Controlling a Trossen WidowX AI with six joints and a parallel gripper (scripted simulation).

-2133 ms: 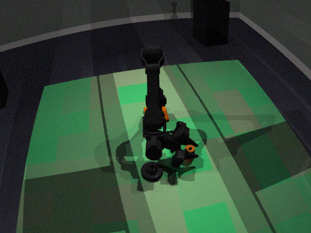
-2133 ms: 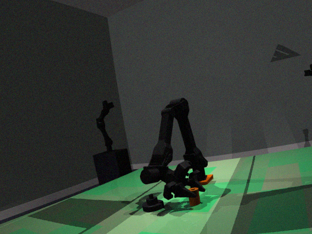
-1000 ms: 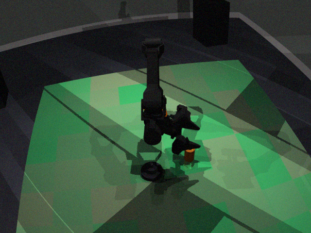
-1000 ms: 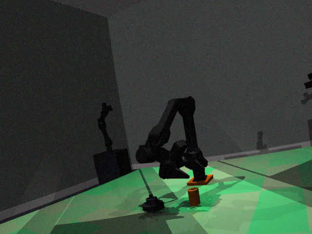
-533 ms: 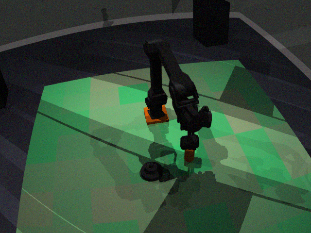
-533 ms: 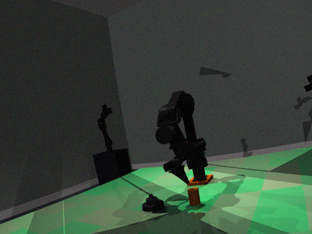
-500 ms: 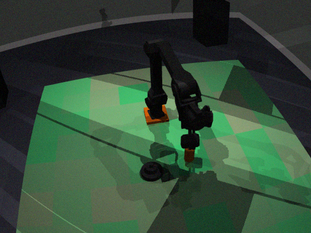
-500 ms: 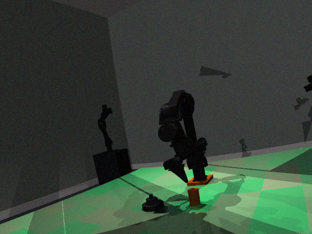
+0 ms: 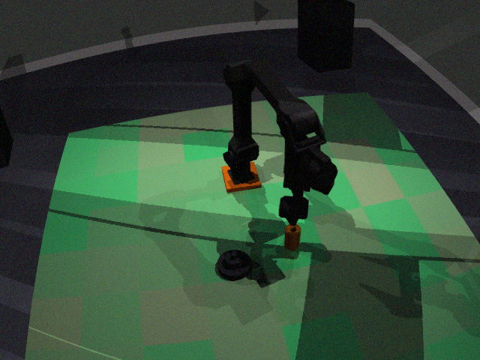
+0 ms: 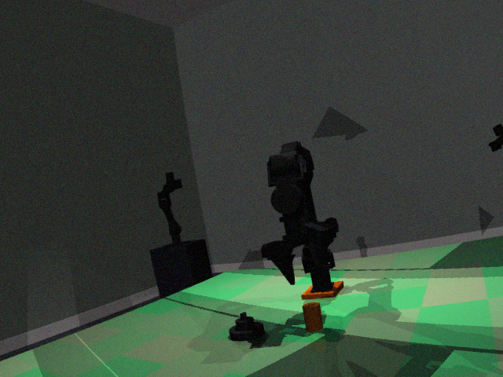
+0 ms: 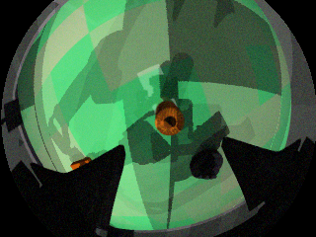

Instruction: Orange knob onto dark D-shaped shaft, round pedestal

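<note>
Now: gripper tip 9 cm above the orange knob. From my gripper tip the other things lie so: dark round pedestal: 16 cm to the right, 9 cm below, 1 cm ahead.
</note>
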